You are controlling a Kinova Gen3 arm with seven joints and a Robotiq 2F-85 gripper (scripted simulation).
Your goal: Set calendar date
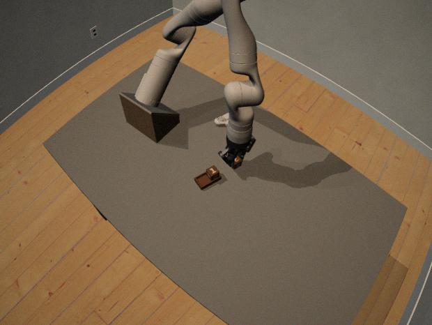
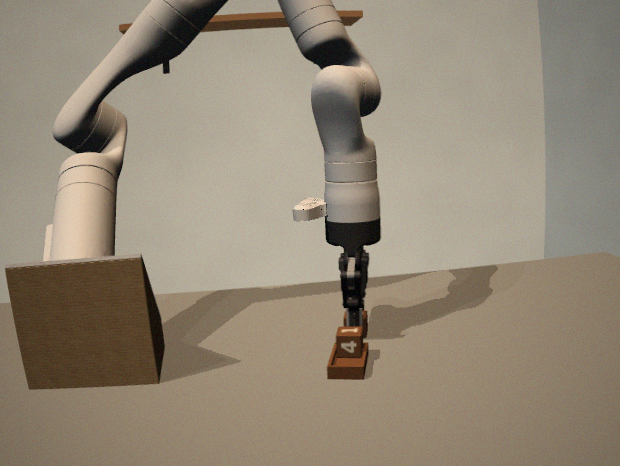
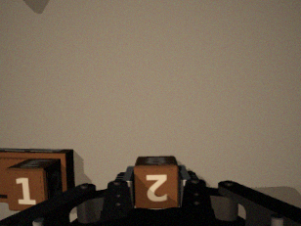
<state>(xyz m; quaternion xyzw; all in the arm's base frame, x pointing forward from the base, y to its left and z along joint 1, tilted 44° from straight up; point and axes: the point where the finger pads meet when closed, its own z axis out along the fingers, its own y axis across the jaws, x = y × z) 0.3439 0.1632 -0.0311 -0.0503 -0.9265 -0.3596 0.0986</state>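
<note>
Right now the brown cube is 1 cm below my hand. Also, from my hand: brown tray: 2 cm behind, 11 cm to the right, 2 cm below.
</note>
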